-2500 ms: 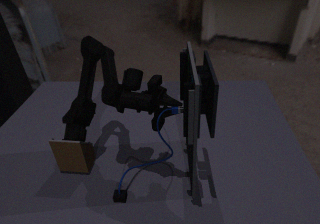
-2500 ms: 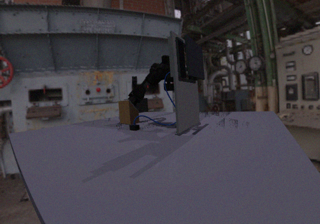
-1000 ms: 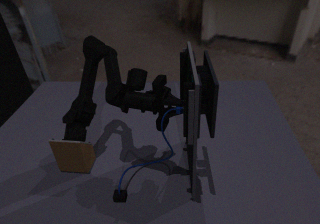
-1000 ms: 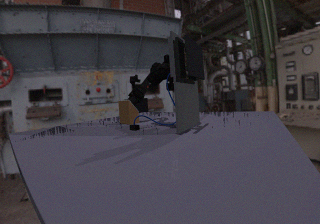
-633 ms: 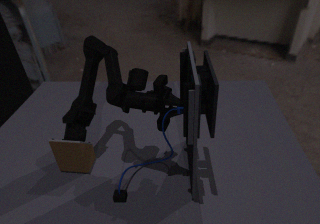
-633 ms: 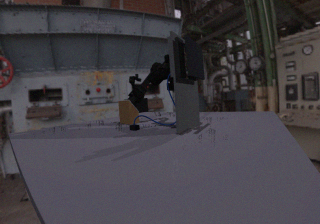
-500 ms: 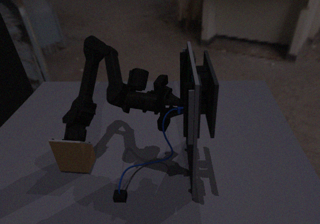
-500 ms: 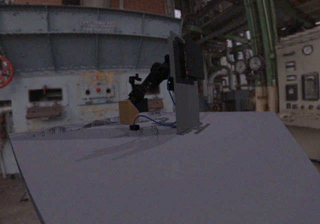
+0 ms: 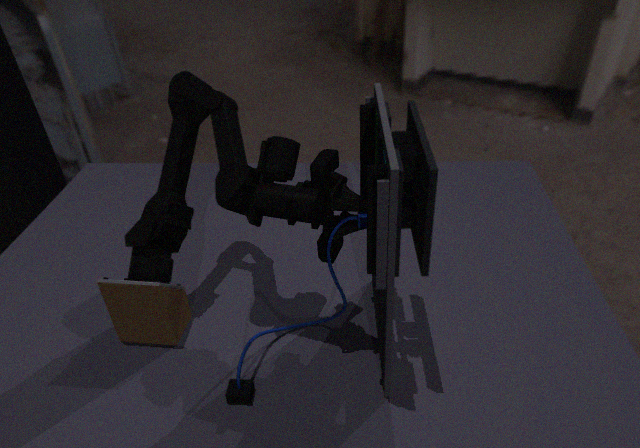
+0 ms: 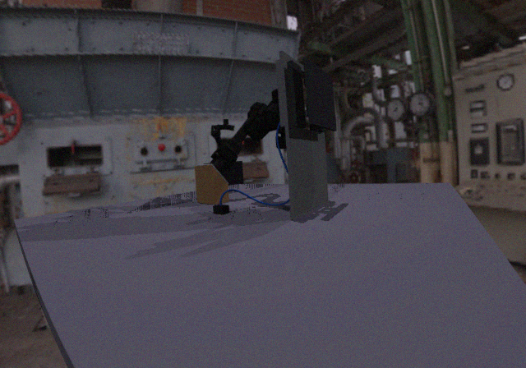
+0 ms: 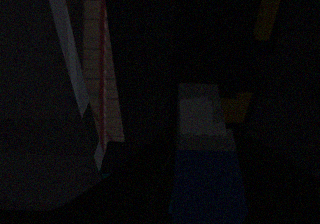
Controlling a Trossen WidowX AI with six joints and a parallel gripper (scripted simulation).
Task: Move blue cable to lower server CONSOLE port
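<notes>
My gripper tip is right at the blue plug. From my gripper tip the other things lie so: small black block (27 cm below, 24 cm behind, 12 cm to the right).
</notes>
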